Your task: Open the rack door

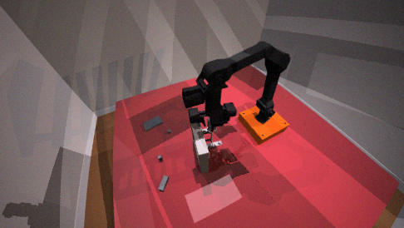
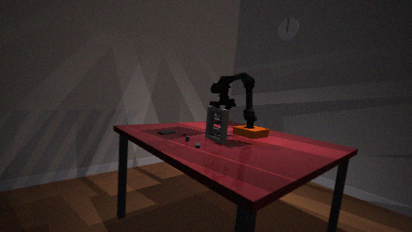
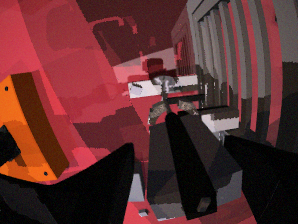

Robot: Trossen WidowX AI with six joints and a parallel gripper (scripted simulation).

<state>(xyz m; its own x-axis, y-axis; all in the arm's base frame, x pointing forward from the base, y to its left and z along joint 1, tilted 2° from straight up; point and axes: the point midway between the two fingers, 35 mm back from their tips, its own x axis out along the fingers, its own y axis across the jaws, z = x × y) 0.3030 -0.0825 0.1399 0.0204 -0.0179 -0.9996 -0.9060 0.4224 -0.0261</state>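
My gripper tip is now 10 mm to the right of the dark grey handle and 30 mm above it.
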